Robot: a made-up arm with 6 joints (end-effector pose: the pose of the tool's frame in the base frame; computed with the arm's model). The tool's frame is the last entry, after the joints. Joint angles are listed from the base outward.
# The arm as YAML. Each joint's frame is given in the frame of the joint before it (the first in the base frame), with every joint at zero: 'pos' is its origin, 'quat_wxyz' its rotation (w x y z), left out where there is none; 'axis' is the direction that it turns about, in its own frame. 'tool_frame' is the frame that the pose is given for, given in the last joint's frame.
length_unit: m
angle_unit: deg
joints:
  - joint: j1
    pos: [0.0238, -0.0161, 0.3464]
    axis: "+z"
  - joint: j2
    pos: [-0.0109, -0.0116, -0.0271]
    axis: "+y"
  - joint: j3
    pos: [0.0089, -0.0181, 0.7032]
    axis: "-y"
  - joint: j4
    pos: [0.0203, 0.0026, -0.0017]
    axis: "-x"
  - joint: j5
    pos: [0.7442, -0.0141, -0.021]
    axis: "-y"
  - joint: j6
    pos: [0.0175, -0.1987, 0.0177]
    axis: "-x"
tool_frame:
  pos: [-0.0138, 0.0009, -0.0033]
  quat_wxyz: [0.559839, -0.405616, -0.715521, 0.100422]
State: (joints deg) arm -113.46 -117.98 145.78 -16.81 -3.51 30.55
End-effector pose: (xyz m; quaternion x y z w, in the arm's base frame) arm 0.1273 0.7994 -0.7597 -0.1408 0.0920 -0.4599 0.8719
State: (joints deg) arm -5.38 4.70 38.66 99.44 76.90 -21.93
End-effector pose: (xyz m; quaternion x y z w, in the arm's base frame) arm 0.5826 -0.0751 1.6117 0.3633 0.6902 -0.5341 0.3261
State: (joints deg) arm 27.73 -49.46 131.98 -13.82 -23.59 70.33
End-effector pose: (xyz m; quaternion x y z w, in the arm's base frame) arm -1.0310 -0.8356 0.8247 0.4424 0.5034 0.6190 0.4095
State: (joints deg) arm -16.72 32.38 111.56 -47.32 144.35 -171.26
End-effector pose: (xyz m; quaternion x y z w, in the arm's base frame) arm 0.6461 -0.3546 1.6100 -0.5038 0.2793 -0.6229 0.5293
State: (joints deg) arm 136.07 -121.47 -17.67 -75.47 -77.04 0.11
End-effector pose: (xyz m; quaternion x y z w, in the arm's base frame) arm 0.4938 -0.3861 0.7673 -0.8746 0.2402 -0.3492 0.2355
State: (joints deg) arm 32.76 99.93 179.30 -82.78 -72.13 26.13
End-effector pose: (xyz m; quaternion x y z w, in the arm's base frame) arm 0.9136 0.5161 0.9153 0.3535 -0.8372 0.4002 0.1182
